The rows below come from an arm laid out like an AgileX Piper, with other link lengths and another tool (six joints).
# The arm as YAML. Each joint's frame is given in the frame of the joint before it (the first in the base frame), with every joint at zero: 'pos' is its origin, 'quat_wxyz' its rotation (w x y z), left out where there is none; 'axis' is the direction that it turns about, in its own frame. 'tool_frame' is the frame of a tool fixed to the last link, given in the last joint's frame.
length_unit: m
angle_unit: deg
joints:
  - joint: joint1
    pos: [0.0, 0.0, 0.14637]
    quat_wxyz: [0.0, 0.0, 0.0, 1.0]
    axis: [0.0, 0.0, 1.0]
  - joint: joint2
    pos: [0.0, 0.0, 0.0]
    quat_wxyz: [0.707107, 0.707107, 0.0, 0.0]
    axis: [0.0, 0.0, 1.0]
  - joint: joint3
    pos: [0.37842, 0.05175, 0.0]
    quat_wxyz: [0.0, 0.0, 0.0, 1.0]
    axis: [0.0, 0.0, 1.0]
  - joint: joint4
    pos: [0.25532, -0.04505, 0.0]
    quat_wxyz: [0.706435, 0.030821, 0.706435, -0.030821]
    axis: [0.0, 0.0, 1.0]
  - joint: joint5
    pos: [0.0, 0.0, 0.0]
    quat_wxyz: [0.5, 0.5, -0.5, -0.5]
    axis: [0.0, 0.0, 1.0]
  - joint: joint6
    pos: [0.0, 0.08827, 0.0]
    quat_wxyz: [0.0, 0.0, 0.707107, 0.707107]
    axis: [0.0, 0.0, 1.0]
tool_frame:
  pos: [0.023, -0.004, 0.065]
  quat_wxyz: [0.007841, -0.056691, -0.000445, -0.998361]
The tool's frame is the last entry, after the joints.
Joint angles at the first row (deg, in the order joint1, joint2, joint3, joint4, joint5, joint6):
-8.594 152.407 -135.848 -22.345 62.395 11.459
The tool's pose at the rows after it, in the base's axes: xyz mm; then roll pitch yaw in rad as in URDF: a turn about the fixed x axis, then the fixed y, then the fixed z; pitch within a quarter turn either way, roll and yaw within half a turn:
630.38 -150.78 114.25 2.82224 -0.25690 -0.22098
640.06 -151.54 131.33 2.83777 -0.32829 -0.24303
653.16 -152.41 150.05 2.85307 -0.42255 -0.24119
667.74 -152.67 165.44 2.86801 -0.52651 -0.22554
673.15 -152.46 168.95 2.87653 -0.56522 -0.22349
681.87 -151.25 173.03 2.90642 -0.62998 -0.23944
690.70 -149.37 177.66 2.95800 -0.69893 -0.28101
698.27 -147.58 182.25 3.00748 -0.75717 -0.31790
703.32 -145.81 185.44 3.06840 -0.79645 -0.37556
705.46 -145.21 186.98 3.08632 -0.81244 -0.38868
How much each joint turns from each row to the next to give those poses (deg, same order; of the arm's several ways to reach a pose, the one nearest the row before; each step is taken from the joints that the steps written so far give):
0.000 0.001 -2.295 0.058 -0.055 0.286
0.000 -0.116 -3.089 -0.001 -0.519 1.376
0.000 -0.172 -2.866 -0.001 -2.405 0.573
0.000 -0.115 -1.832 0.000 -4.242 0.402
0.000 -0.001 -0.228 -0.057 -2.005 0.515
-0.001 0.000 0.000 0.001 -3.553 1.776
0.000 0.004 -0.010 0.001 -3.661 2.804
0.000 -0.003 0.010 -0.002 -3.272 2.238
0.001 0.003 -0.008 0.001 -2.173 2.692
0.000 -0.005 0.011 -0.003 -0.980 0.634

